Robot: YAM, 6 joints.
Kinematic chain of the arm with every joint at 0, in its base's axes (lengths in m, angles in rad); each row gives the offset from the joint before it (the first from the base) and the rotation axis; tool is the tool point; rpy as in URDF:
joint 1: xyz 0 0 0.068 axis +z
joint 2: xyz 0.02 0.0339 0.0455 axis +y
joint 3: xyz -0.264 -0.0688 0 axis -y
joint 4: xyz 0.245 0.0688 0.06 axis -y
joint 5: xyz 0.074 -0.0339 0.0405 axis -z
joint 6: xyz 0.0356 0 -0.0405 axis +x
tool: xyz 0 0 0 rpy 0 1.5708 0
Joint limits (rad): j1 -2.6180..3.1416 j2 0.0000..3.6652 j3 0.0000..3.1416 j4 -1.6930..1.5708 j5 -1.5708..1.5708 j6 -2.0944..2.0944
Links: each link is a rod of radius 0.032 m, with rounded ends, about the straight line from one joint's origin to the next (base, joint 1, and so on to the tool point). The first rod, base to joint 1, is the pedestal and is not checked.
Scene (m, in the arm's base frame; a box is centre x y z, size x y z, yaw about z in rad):
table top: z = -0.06
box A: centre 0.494 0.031 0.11 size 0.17 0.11 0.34 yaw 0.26
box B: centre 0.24 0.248 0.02 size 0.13 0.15 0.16 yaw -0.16
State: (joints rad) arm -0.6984 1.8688 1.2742 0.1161 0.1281 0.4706
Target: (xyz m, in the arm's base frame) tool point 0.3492 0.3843 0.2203
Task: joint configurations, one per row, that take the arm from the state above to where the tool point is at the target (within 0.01 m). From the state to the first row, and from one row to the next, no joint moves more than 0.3 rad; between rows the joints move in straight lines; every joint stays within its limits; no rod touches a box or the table.
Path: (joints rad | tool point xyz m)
1: -0.4429 1.9190 1.4649 0.1740 0.1103 0.4706 | 0.4155 -0.2014 0.2779
2: -0.1874 1.9693 1.6557 0.2318 0.0926 0.4706 | 0.4740 -0.0932 0.3294
3: 0.0680 2.0195 1.8464 0.2897 0.0748 0.4706 | 0.4940 0.0310 0.3810
4: 0.3236 2.0773 1.7818 0.2706 0.0568 0.4706 | 0.4836 0.1601 0.3277
5: 0.5791 2.1351 1.7172 0.2516 0.0388 0.4706 | 0.4339 0.2821 0.2738
6: 0.8346 2.1929 1.6526 0.2326 0.0209 0.4706 | 0.3492 0.3843 0.2203

